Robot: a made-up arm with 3 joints. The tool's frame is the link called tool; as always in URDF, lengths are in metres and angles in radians.
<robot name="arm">
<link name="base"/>
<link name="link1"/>
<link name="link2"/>
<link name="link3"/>
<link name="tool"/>
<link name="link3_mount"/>
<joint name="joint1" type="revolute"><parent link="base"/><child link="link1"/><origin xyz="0 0 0.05"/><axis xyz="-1 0 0"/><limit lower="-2.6" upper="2.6" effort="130" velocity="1.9"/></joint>
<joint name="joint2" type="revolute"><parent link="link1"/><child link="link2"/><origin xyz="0.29 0.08 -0.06"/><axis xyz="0 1 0"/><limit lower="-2.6" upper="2.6" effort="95" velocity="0.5"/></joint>
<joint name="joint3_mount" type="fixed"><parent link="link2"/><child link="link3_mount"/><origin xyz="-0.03 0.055 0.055"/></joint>
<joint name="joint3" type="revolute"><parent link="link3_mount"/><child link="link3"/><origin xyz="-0.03 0.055 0.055"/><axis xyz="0 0 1"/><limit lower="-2.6" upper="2.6" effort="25" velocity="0.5"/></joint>
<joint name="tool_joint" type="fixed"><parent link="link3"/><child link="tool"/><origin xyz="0.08 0 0.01"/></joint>
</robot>
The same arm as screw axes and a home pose.
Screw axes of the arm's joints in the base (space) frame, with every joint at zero. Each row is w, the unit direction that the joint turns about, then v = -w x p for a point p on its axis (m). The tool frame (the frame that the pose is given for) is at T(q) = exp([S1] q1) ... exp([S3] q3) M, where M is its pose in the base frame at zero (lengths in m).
S1: w -1 0 0 v 0 -0.05 0
S2: w 0 1 0 v 0.01 0 0.29
S3: w 0 0 1 v 0.19 -0.23 0
M =
1 0 0 0.31
0 1 0 0.19
0 0 1 0.11
0 0 0 1
Joint limits (rad, base to tool): -2.6..2.6 -2.6..2.6 -2.6..2.6

